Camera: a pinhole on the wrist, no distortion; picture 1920 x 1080 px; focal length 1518.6 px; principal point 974.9 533.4 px. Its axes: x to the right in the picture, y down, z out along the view. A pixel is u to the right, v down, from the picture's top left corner.
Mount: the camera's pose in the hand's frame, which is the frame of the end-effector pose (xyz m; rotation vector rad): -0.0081 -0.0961 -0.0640 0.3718 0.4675 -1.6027
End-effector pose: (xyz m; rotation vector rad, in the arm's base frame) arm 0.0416 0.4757 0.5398 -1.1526 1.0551 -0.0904
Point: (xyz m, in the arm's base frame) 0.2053 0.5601 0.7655
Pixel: outside the picture
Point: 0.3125 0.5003 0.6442
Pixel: 623.3 848.9
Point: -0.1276 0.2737 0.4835
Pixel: behind the camera
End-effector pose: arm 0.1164 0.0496 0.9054 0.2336 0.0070 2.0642
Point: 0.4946 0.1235 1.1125
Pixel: 1184.0 225.4
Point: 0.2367 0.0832 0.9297
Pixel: 487.0 208.8
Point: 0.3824 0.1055 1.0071
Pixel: 1171.3 181.5
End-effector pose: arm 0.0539 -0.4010 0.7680 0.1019 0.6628 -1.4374
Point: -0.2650 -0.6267 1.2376
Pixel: 1284.9 463.8
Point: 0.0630 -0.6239 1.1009
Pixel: 245.0 584.1
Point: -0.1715 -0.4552 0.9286
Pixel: 1574.2 390.9
